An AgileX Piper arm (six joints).
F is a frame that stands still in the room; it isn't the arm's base.
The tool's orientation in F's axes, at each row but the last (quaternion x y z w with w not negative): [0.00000, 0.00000, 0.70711, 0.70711]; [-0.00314, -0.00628, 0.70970, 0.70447]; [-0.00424, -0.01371, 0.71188, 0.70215]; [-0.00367, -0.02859, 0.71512, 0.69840]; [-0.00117, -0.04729, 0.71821, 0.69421]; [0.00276, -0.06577, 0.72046, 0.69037]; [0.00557, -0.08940, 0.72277, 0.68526]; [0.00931, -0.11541, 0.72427, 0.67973]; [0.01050, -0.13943, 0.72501, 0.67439]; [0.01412, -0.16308, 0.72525, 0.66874]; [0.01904, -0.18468, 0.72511, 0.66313]
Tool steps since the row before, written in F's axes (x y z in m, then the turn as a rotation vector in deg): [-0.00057, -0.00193, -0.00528, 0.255, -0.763, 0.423]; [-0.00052, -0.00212, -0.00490, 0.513, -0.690, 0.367]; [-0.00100, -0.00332, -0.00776, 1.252, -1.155, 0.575]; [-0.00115, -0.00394, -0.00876, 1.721, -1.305, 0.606]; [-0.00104, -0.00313, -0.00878, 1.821, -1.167, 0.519]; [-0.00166, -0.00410, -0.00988, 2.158, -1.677, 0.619]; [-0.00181, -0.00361, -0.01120, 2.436, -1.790, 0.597]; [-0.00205, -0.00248, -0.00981, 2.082, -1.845, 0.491]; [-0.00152, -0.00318, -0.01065, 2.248, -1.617, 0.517]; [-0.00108, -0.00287, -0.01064, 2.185, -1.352, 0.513]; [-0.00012, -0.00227, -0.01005, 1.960, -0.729, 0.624]
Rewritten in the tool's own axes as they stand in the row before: [-0.00193, 0.00057, -0.00528, -0.763, -0.255, 0.423]; [-0.00214, 0.00060, -0.00488, -0.692, -0.513, 0.363]; [-0.00341, 0.00124, -0.00769, -1.165, -1.250, 0.559]; [-0.00421, 0.00164, -0.00855, -1.325, -1.717, 0.574]; [-0.00365, 0.00175, -0.00846, -1.196, -1.815, 0.471]; [-0.00494, 0.00271, -0.00925, -1.710, -2.140, 0.592]; [-0.00492, 0.00332, -0.01032, -1.841, -2.408, 0.554]; [-0.00395, 0.00366, -0.00881, -1.887, -2.039, 0.511]; [-0.00513, 0.00366, -0.00928, -1.674, -2.219, 0.458]; [-0.00520, 0.00352, -0.00912, -1.413, -2.170, 0.399]; [-0.00489, 0.00267, -0.00867, -0.761, -2.012, 0.369]
